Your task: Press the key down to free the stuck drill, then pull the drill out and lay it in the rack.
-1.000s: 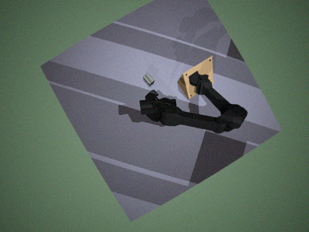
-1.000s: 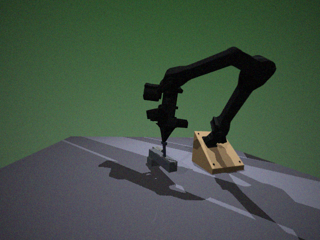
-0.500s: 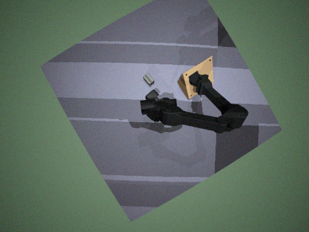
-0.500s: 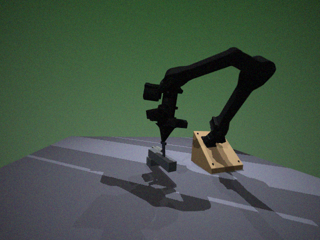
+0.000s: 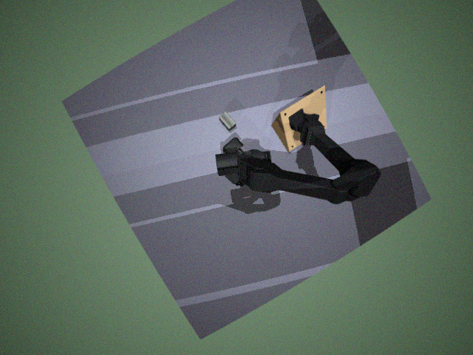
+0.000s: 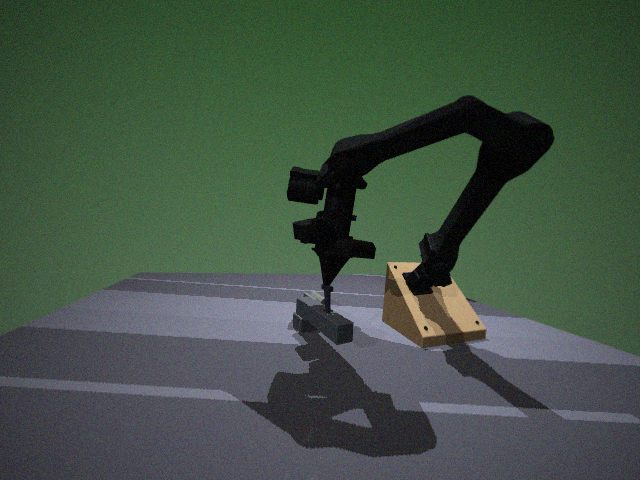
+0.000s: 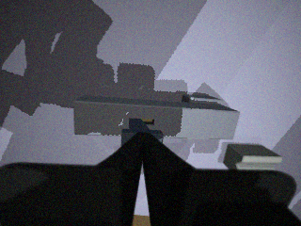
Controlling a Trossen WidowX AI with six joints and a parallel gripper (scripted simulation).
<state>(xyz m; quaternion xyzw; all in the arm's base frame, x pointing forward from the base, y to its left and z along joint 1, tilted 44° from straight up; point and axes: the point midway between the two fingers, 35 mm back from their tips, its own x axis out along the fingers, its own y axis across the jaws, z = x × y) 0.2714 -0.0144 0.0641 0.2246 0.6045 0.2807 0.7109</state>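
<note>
The dark key is 3 cm below my gripper tip. The rest, counted from my gripper tip: grey-olive block: 20 cm to the right, 11 cm below, 6 cm behind; then drill: 7 cm below, 5 cm to the right; then dark block: 8 cm below, 3 cm to the right.
</note>
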